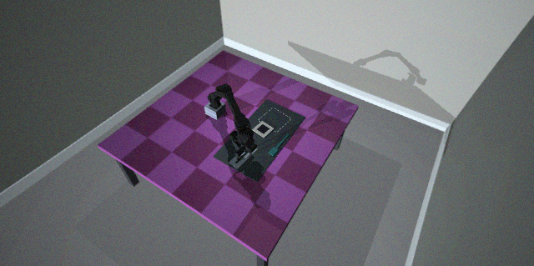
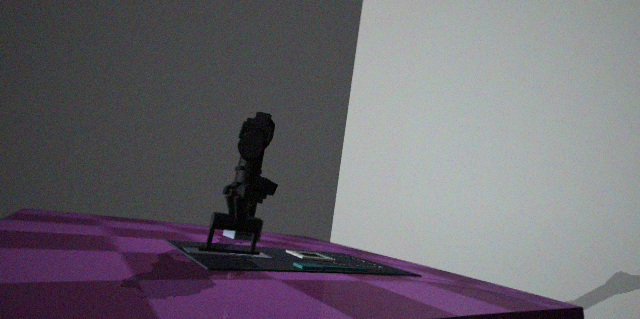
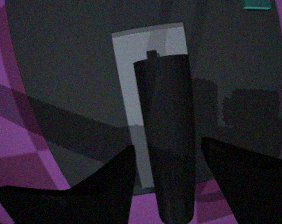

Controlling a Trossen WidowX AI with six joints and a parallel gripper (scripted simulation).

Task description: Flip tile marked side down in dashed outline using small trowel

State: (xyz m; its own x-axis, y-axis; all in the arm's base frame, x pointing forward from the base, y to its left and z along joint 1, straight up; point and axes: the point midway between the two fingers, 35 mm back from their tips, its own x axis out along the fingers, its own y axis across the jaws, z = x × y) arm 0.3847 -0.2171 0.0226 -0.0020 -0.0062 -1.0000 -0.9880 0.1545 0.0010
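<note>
Right now my gripper tip is 30 mm above the trowel and 20 mm to the right of it. Round my gripper tip: tool-shaped bar (180 mm to the left, 150 mm ahead, 60 mm below); then dark mat (210 mm to the left, 80 mm below, 20 mm ahead); then tile (260 mm to the left, 60 mm below, 10 mm behind).
</note>
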